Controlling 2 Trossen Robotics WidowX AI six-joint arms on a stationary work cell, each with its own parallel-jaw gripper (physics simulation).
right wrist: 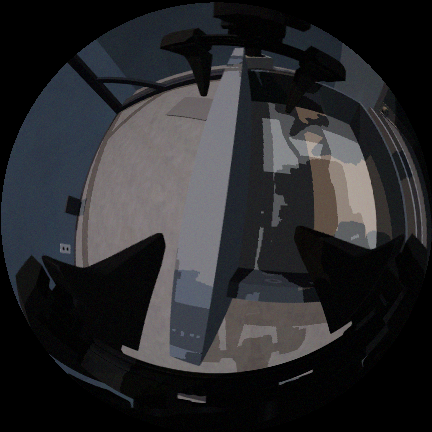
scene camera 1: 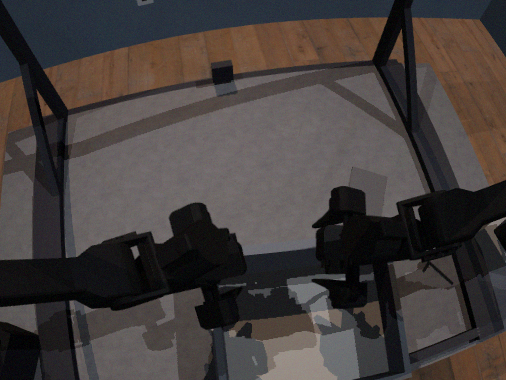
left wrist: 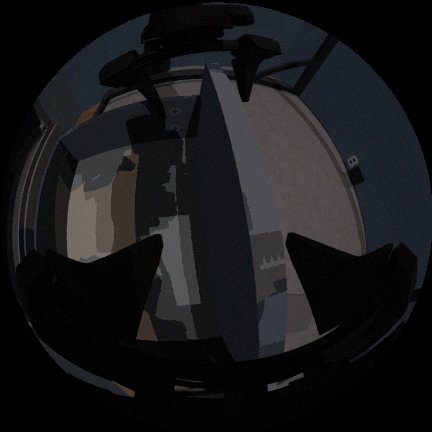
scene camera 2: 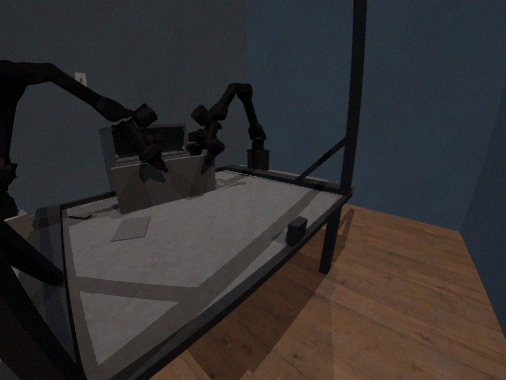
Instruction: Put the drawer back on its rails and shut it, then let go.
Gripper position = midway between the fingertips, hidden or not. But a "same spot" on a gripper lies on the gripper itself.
My right gripper shows in the right wrist view (231, 236), in scene camera 1, in the left wrist view (206, 106) and in scene camera 2. A grey drawer shows in the right wrist view, in scene camera 1, in the left wrist view (198, 177) and in scene camera 2 (139, 186). One and the same spot on my right gripper: (scene camera 1: 233, 294) is (scene camera 2: 190, 149). One and the same spot on the grey drawer: (scene camera 1: 285, 319) is (right wrist: 316, 185).
